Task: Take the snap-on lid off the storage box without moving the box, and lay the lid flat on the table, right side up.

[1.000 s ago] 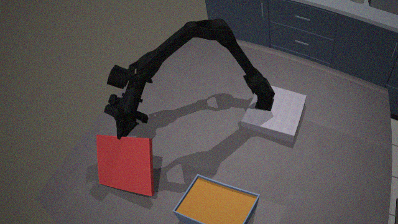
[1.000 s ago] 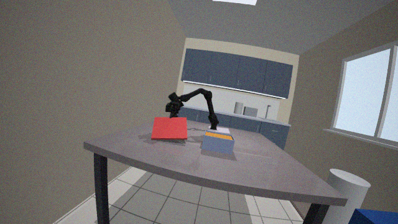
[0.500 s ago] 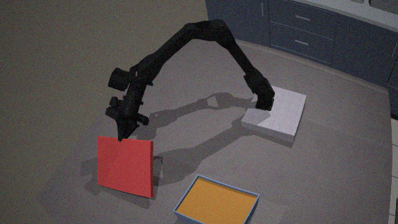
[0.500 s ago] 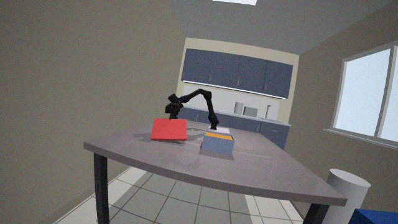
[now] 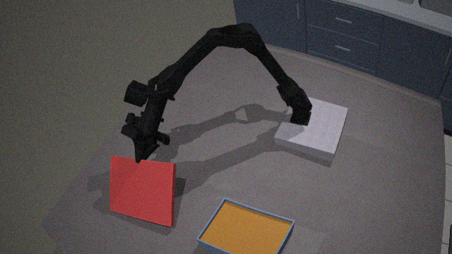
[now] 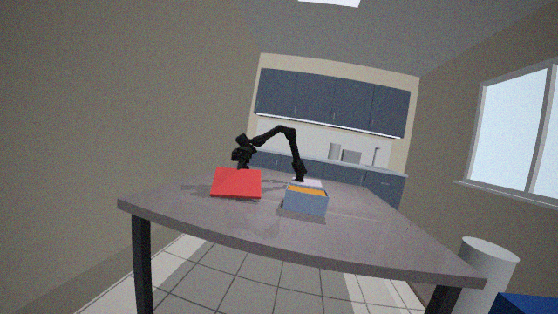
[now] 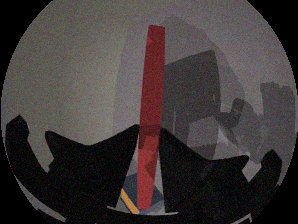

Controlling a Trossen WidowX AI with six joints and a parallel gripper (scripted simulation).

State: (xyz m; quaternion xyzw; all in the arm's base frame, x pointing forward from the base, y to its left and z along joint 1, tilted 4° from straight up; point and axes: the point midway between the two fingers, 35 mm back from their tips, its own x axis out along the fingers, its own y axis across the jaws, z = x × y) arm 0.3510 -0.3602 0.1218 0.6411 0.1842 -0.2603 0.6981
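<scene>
Right now the red lid is 7 cm ahead of my gripper tip, 4 cm below it and 2 cm to the left of it. The rest, counted from my gripper tip: blue-grey box: 37 cm to the left, 8 cm ahead, 6 cm below.
</scene>
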